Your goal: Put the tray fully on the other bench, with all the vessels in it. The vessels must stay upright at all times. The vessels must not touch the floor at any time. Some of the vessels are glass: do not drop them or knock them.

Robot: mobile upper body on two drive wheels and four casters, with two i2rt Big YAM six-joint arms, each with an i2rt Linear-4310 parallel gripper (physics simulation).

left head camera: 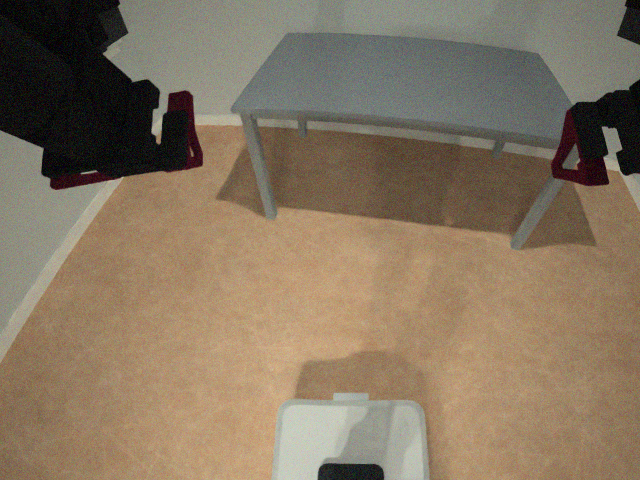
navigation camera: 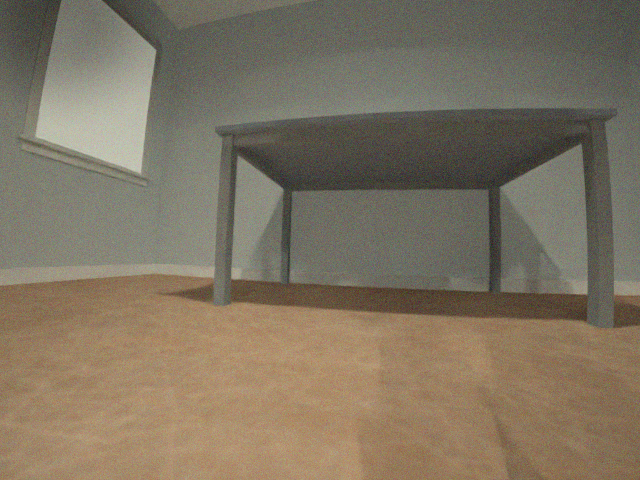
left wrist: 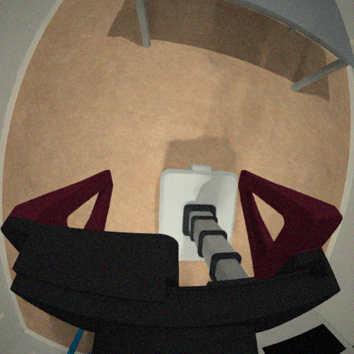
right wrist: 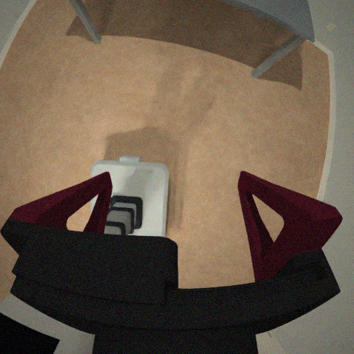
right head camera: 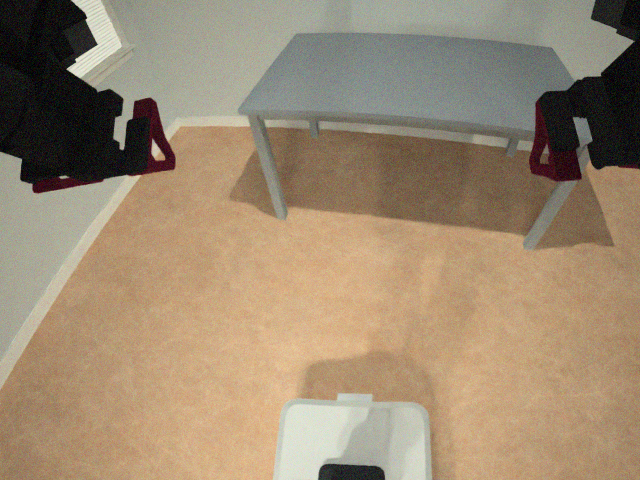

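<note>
A grey-blue bench stands ahead against the back wall; no tray or vessel shows on the visible part of its top. The tray and the vessels do not show in any view. My left gripper is open, with its dark red fingers wide apart and nothing between them. My right gripper is open and empty too. In the head views, one of its fingers overlaps the bench's right end in the picture, with contact not clear.
My white base is on the tan floor, some way from the bench legs. A white baseboard runs along the left wall. A window is at the left. A thin blue bar shows at the lower left.
</note>
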